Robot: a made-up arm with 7 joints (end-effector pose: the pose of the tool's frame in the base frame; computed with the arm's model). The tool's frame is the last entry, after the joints.
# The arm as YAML. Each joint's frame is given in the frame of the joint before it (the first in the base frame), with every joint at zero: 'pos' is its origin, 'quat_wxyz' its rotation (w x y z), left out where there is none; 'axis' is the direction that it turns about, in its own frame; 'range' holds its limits. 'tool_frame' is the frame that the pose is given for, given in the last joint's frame.
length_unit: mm
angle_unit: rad
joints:
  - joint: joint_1
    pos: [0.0, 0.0, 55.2]
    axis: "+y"
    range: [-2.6, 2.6]
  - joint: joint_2
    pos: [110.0, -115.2, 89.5]
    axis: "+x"
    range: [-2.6, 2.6]
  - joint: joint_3
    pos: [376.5, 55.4, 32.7]
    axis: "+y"
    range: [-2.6, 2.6]
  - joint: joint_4
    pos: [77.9, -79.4, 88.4]
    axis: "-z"
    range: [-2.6, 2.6]
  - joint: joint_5
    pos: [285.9, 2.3, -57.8]
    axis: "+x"
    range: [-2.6, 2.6]
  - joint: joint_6
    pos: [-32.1, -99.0, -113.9]
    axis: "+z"
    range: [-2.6, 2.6]
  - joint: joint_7
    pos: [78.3, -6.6, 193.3]
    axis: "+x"
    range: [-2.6, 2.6]
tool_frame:
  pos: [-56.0, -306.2, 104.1]
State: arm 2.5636 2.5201 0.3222 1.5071 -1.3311 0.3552 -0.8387
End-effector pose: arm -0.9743 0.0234 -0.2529 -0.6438 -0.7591 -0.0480 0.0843
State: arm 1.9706 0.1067 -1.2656 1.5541 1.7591 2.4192 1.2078
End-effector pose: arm 0.1531 -0.5441 -0.4745 0.2573 -0.1786 0.5225 0.7930
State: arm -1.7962 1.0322 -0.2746 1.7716 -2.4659 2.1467 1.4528
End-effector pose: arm 0.0446 -0.4595 0.3893 0.3799 0.6585 0.3748 0.5306
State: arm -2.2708 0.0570 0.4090 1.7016 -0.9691 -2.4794 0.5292
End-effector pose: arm -0.3766 -0.1825 0.5339 -0.2487 -0.0179 0.8517 0.4609
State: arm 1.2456 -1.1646 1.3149 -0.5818 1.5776 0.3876 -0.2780
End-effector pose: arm 0.0036 -0.6471 -0.2794 0.0218 0.7501 -0.4365 0.4963
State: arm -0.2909 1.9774 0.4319 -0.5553 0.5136 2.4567 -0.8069
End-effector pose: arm 0.9870 -0.2888 0.3822 -0.3505 0.9049 -0.0275 0.2397
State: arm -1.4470 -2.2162 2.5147 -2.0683 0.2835 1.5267 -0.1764
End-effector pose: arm 0.3349 -0.5316 0.6820 0.1650 -0.5371 0.4904 0.6661
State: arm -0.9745 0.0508 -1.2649 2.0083 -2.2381 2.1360 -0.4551
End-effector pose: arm 0.2942 -0.6321 0.7006 -0.0279 -0.1437 0.3972 0.9060
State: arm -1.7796 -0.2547 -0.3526 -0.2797 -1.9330 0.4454 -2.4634
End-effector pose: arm -0.1178 -0.0144 0.7778 0.4417 -0.5147 0.5432 0.4949
